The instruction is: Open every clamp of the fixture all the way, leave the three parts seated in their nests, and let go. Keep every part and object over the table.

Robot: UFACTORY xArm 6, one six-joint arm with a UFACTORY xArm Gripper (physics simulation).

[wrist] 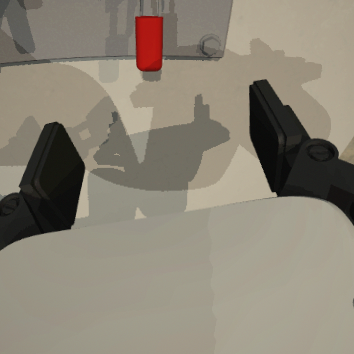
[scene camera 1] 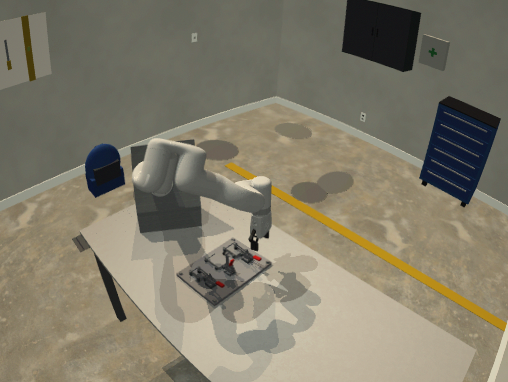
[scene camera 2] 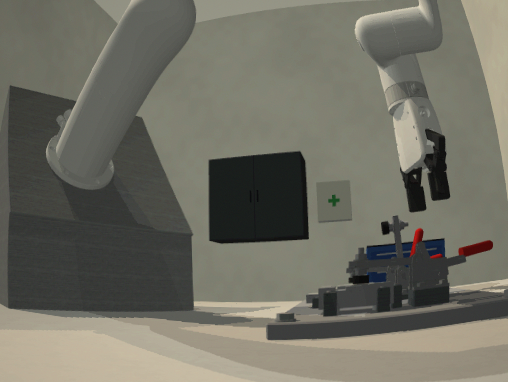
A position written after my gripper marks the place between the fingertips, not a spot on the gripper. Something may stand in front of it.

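I can see my gripper (scene camera 2: 429,205) (wrist: 158,125), both from the scene and from the wrist.
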